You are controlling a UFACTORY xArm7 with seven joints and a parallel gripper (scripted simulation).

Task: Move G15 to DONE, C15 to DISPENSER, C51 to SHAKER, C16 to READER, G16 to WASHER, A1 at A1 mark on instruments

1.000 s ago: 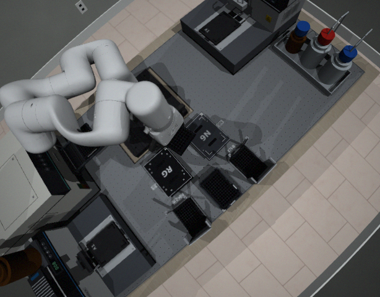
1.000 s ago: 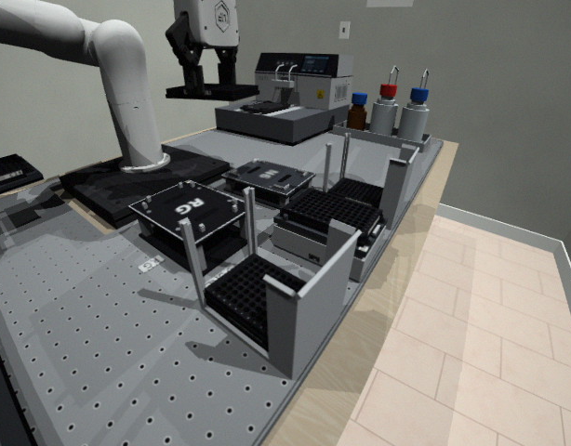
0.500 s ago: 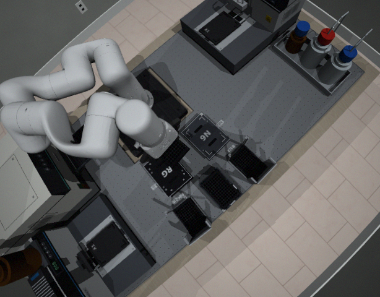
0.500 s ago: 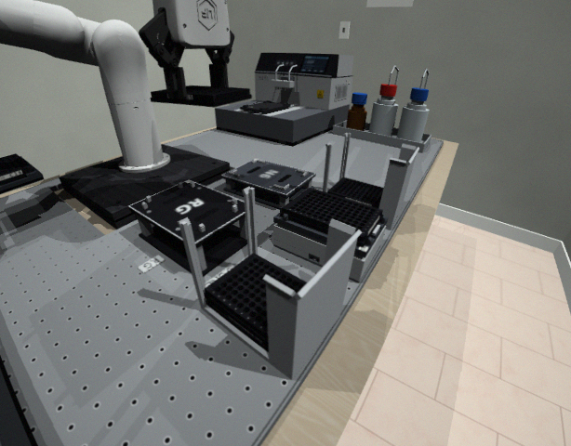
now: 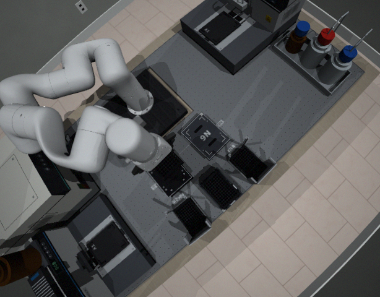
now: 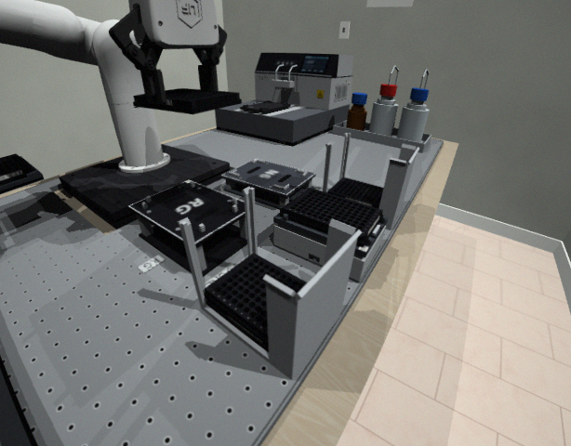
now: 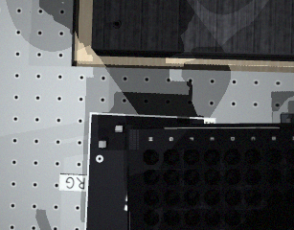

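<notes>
My gripper is now 170 mm above the RG nest, 30 mm to the left of it and 10 mm short of it. The rest, counted from my hand: RG deck label 220 mm below, 120 mm to the right, 10 mm ahead; then N6 nest 190 mm below, 180 mm to the left.
</notes>
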